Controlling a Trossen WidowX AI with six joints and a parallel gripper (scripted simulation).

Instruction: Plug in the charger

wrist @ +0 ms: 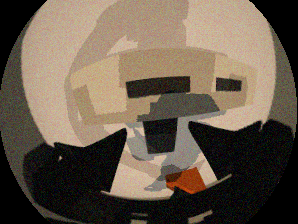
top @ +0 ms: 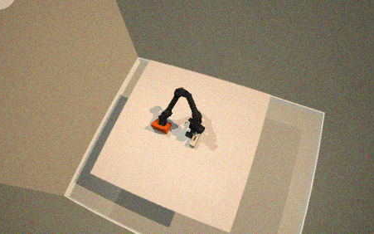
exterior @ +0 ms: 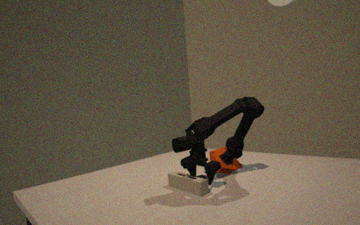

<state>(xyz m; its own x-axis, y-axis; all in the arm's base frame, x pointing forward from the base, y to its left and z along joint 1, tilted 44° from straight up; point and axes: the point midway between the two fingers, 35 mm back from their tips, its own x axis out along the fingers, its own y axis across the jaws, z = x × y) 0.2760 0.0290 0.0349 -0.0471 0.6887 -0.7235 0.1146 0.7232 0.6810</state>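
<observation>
The black two-prong charger lies 30 mm ahead of my gripper tip and 10 mm above it.
</observation>
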